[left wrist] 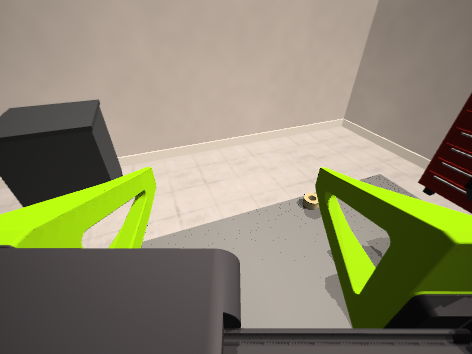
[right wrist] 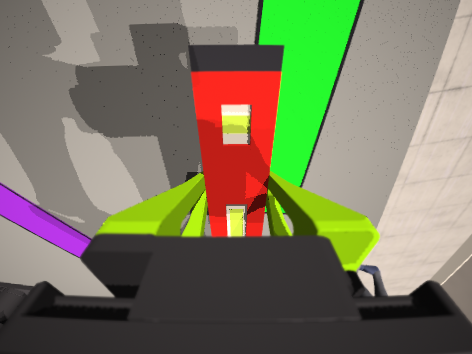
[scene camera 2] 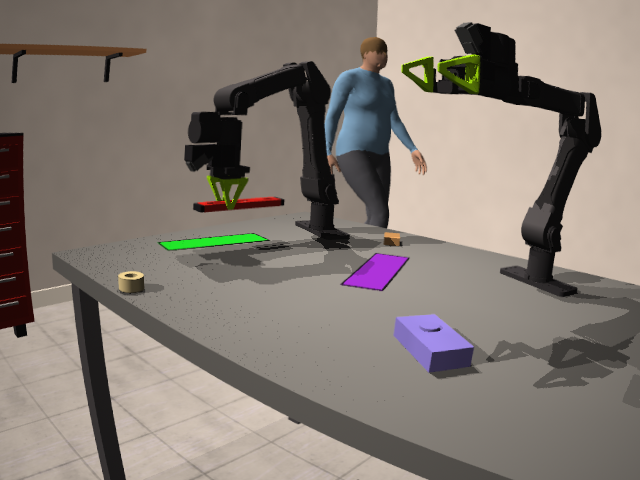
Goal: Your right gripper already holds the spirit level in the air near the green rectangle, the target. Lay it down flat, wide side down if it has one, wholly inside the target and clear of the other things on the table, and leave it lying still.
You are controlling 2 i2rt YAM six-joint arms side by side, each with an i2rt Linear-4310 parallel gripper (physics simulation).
Labels:
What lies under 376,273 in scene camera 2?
A purple rectangle.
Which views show my left gripper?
The left wrist view and scene camera 2 only.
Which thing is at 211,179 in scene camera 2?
My right gripper.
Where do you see a violet box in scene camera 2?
437,347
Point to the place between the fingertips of my left gripper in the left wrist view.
At 235,176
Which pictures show the red spirit level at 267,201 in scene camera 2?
The right wrist view and scene camera 2 only.

